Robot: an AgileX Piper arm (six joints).
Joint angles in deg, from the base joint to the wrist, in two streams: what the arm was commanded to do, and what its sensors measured. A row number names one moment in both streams.
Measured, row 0: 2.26, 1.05, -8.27, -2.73, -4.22, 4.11
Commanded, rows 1 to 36: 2.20, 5.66, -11.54, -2.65, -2.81, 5.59; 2.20, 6.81, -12.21, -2.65, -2.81, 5.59; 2.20, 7.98, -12.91, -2.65, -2.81, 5.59; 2.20, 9.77, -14.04, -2.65, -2.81, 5.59; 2.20, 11.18, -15.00, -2.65, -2.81, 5.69; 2.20, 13.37, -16.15, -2.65, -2.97, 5.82; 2.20, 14.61, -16.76, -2.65, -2.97, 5.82; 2.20, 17.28, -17.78, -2.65, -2.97, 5.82; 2.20, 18.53, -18.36, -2.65, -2.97, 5.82; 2.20, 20.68, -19.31, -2.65, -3.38, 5.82; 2.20, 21.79, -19.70, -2.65, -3.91, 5.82; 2.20, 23.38, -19.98, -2.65, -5.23, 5.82; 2.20, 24.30, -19.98, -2.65, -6.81, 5.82; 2.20, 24.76, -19.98, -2.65, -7.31, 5.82; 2.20, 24.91, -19.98, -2.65, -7.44, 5.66; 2.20, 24.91, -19.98, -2.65, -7.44, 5.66; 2.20, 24.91, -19.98, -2.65, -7.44, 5.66; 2.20, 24.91, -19.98, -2.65, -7.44, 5.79; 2.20, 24.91, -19.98, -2.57, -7.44, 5.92; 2.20, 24.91, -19.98, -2.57, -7.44, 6.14; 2.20, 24.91, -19.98, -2.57, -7.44, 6.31; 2.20, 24.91, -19.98, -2.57, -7.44, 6.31; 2.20, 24.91, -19.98, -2.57, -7.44, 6.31; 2.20, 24.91, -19.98, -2.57, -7.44, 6.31; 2.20, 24.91, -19.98, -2.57, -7.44, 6.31; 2.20, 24.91, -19.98, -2.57, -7.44, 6.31; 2.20, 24.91, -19.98, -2.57, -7.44, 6.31; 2.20, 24.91, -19.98, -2.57, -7.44, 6.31; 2.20, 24.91, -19.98, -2.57, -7.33, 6.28; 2.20, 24.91, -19.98, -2.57, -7.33, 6.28; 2.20, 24.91, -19.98, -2.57, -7.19, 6.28; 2.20, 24.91, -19.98, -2.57, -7.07, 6.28; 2.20, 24.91, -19.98, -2.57, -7.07, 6.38; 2.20, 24.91, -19.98, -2.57, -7.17, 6.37; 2.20, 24.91, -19.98, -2.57, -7.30, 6.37; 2.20, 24.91, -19.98, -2.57, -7.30, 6.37
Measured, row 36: 2.26, 24.69, -19.47, -2.52, -6.60, 6.04
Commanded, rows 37 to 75: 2.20, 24.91, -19.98, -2.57, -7.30, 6.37; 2.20, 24.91, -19.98, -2.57, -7.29, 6.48; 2.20, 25.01, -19.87, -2.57, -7.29, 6.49; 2.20, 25.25, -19.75, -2.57, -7.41, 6.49; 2.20, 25.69, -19.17, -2.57, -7.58, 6.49; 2.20, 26.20, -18.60, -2.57, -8.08, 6.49; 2.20, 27.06, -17.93, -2.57, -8.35, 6.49; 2.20, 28.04, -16.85, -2.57, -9.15, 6.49; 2.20, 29.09, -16.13, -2.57, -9.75, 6.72; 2.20, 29.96, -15.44, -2.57, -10.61, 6.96; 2.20, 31.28, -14.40, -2.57, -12.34, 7.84; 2.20, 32.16, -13.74, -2.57, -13.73, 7.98; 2.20, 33.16, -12.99, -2.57, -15.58, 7.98; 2.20, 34.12, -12.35, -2.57, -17.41, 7.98; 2.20, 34.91, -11.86, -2.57, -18.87, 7.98; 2.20, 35.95, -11.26, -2.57, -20.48, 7.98; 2.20, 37.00, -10.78, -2.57, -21.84, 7.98; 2.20, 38.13, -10.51, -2.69, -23.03, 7.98; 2.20, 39.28, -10.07, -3.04, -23.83, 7.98; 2.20, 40.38, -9.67, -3.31, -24.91, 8.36; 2.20, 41.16, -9.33, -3.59, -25.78, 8.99; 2.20, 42.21, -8.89, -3.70, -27.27, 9.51; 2.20, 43.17, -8.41, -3.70, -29.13, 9.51; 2.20, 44.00, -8.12, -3.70, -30.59, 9.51; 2.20, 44.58, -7.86, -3.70, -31.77, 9.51; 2.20, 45.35, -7.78, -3.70, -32.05, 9.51; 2.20, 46.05, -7.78, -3.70, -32.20, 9.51; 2.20, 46.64, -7.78, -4.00, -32.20, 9.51; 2.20, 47.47, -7.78, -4.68, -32.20, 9.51; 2.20, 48.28, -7.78, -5.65, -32.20, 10.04; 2.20, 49.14, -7.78, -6.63, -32.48, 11.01; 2.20, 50.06, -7.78, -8.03, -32.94, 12.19; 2.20, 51.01, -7.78, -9.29, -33.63, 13.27; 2.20, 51.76, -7.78, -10.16, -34.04, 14.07; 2.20, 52.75, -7.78, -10.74, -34.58, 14.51; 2.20, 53.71, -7.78, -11.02, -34.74, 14.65; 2.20, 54.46, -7.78, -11.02, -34.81, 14.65; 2.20, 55.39, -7.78, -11.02, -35.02, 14.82; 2.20, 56.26, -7.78, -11.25, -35.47, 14.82
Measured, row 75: 2.26, 53.45, -8.03, -9.82, -33.54, 13.80
